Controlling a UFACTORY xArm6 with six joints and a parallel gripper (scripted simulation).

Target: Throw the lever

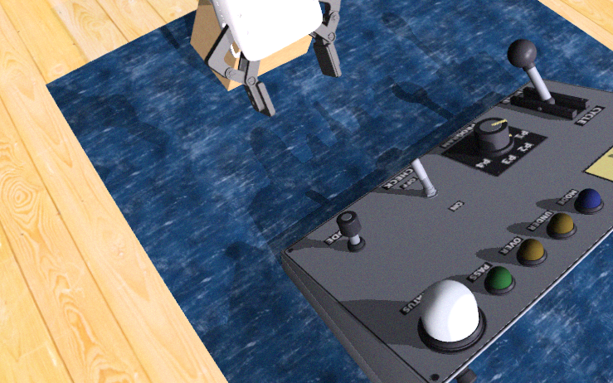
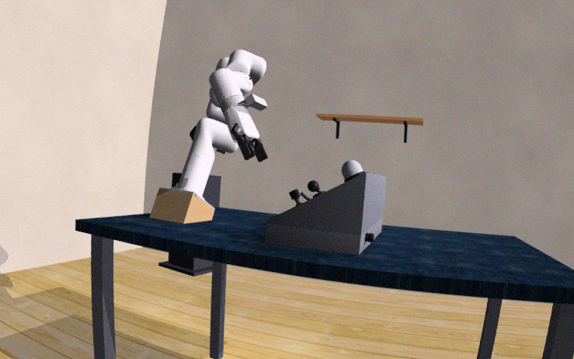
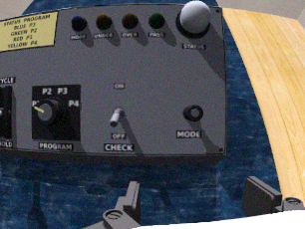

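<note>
Now: hand 34 cm to the right of the lever, 10 cm above it and 6 cm short of it. The rest, counted from my hand: grey sloped console (18 cm to the left, 15 cm ahead, 13 cm below); mode knob (14 cm ahead, 10 cm below, 1 cm to the right); check toggle (12 cm ahead, 11 cm to the left, 11 cm below).
</note>
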